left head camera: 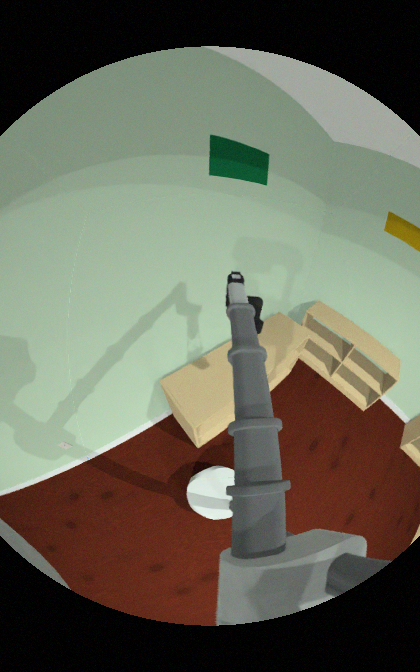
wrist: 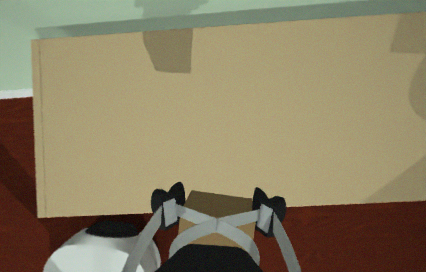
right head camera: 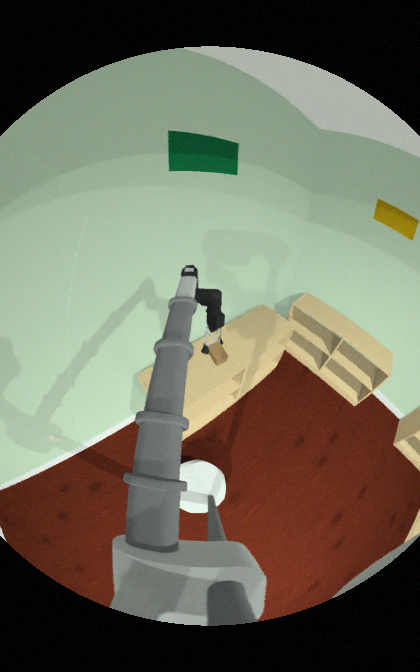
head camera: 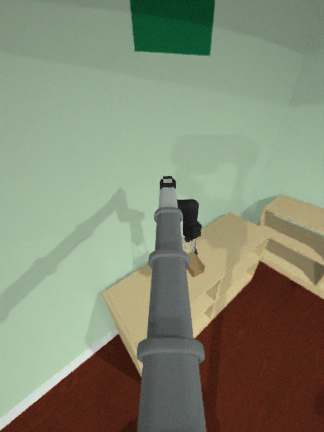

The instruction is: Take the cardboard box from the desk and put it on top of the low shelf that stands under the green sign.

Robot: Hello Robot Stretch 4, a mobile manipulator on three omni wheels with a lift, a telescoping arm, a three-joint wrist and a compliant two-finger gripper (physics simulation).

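Frame: origin at the robot's base, x ahead, y right, z down, level; centimetres.
Seen in the pictures: gripper, between the fingertips: (wrist: 217, 199) (right head camera: 212, 349); robot's base, origin of its link: (right head camera: 197, 485).
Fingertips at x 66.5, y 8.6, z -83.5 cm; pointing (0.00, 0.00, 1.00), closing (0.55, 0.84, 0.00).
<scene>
Pixels of each thing's top centre, then the offset from my fingertips to it. Level surfaces: height alone.
- cardboard box, centre of its top: (wrist: 212, 269) (right head camera: 217, 348) (head camera: 193, 259) dx -3.6, dy +2.4, dz -5.0 cm
- low shelf, height of its surface: dz +25.2 cm
- green sign, centre of its top: (right head camera: 207, 135) dx +40.7, dy -4.0, dz -98.9 cm
- yellow sign, centre of its top: (right head camera: 398, 208) dx +61.1, dy +148.9, dz -98.9 cm
The cardboard box (head camera: 196, 265) (right head camera: 218, 354) (wrist: 220, 201) is a small brown block held between my two fingertips. My gripper (right head camera: 213, 346) (wrist: 217, 199) points down and is shut on it. The low shelf (head camera: 132, 297) (left head camera: 200, 381) (right head camera: 255, 332) (wrist: 100, 125) is light wood and stands against the wall under the green sign (head camera: 172, 27) (left head camera: 239, 160) (right head camera: 203, 152). In the wrist view the box overlaps the shelf top's front edge, and the shelf top stretches out beyond it. The head views show the box in front of the shelf top; its exact height above it is unclear. The desk is not recognisable.
A second shelf with open compartments (left head camera: 360, 332) (right head camera: 350, 327) stands to the right, near a yellow sign (left head camera: 404, 232) (right head camera: 395, 219). A round white object (left head camera: 212, 492) (right head camera: 204, 485) is on the floor before the low shelf. The wall is close behind the shelf.
</scene>
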